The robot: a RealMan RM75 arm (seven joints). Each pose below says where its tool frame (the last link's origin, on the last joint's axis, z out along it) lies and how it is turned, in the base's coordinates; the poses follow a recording.
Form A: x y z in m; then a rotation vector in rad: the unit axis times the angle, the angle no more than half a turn.
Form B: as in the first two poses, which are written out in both.
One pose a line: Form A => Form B
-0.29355 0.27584 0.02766 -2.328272 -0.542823 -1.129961 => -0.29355 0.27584 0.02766; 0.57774 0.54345 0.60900; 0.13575 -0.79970 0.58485; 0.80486 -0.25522 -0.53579
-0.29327 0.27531 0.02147 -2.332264 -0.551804 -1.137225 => -0.29327 0.27531 0.02147; 0.57250 0.54564 0.61198; 0.14303 -0.80142 0.58075; 0.80733 -0.24494 -0.53686
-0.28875 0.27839 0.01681 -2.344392 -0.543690 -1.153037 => -0.28875 0.27839 0.01681; 0.56865 0.53517 0.62468; 0.14148 -0.81173 0.56663; 0.81032 -0.23384 -0.53731
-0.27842 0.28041 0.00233 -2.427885 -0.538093 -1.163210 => -0.27842 0.28041 0.00233; 0.58102 0.49674 0.64472; 0.16973 -0.84868 0.50093; 0.79600 -0.18162 -0.57741
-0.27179 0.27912 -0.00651 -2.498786 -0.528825 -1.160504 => -0.27179 0.27912 -0.00651; 0.59826 0.46286 0.65410; 0.18994 -0.87495 0.44541; 0.77846 -0.14224 -0.61136
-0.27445 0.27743 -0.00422 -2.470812 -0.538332 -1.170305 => -0.27445 0.27743 -0.00422; 0.58589 0.47797 0.65443; 0.18589 -0.86528 0.46555; 0.78878 -0.15111 -0.59581
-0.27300 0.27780 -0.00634 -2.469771 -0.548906 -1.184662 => -0.27300 0.27780 -0.00634; 0.57623 0.48159 0.66033; 0.19241 -0.86518 0.46308; 0.79431 -0.13979 -0.59121
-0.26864 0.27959 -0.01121 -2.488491 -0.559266 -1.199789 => -0.26864 0.27959 -0.01121; 0.57029 0.47637 0.66920; 0.20621 -0.87161 0.44472; 0.79514 -0.11562 -0.59530
